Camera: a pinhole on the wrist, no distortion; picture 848 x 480 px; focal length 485.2 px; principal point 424.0 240.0 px. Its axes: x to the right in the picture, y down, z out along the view. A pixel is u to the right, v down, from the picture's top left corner.
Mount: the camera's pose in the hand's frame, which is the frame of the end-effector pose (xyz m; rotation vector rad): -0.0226 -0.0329 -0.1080 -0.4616 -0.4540 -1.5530
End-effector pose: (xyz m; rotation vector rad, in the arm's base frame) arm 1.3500 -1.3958 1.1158 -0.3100 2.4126 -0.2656
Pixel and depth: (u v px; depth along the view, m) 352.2 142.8 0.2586
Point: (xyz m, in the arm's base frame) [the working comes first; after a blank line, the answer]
In the camera's frame: -0.0383 -0.0518 0.2586

1.4370 -1.2492 1.0547
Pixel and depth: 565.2 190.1 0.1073
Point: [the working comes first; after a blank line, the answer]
In the camera's frame: 0.0312 -0.0110 0.1073

1.3736 -1.3858 1.1367
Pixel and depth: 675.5 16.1 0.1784
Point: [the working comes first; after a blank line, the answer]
In the camera's frame: 0.0925 -0.0823 0.1784

1.4892 -1.3843 1.1138
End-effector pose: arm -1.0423 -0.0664 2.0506 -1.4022 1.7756 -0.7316
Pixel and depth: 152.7 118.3 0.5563
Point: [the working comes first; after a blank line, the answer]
In the camera's frame: -0.3111 -0.1395 0.5563

-1.1636 0.2054 1.5455
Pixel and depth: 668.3 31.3 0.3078
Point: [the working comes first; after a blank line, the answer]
In the camera's frame: 0.1550 -0.1324 0.3078

-0.8353 0.0897 1.9428
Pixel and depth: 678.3 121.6 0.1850
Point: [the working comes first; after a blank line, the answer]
In the camera's frame: 0.0970 -0.0451 0.1850

-0.9454 -0.0018 2.0174
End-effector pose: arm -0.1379 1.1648 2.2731 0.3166 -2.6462 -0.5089
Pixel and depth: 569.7 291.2 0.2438
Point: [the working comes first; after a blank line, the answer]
In the camera's frame: 0.0732 0.0257 0.2438

-0.2080 1.2399 2.1757
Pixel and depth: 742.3 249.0 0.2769
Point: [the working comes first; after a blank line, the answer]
In the camera's frame: 0.1817 0.0051 0.2769

-0.2165 1.2080 2.0653
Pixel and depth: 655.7 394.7 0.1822
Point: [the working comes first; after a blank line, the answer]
In the camera's frame: 0.0870 0.0581 0.1822

-0.2095 1.1755 2.2054
